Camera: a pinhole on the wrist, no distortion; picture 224 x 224 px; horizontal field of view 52.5 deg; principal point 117.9 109.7 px. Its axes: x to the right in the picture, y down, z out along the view. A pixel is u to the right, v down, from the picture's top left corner.
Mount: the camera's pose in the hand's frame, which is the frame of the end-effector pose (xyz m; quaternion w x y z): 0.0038 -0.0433 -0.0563 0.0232 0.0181 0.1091 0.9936
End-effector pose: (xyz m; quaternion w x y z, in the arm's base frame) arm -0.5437 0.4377 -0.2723 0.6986 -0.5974 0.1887 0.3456
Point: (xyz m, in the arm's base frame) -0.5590 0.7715 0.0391
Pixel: outside the picture
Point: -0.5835 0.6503 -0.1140
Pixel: 191 188
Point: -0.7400 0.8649 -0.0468
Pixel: 203 145
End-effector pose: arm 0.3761 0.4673 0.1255 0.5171 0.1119 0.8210 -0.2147
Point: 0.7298 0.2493 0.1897
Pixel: outside the picture
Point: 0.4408 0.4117 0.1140
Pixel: 159 123
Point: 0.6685 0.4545 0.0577
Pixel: 176 51
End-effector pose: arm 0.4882 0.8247 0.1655 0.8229 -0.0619 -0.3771 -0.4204
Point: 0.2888 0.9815 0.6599
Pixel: 68 118
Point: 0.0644 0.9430 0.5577
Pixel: 112 203
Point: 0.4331 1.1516 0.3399
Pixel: 200 15
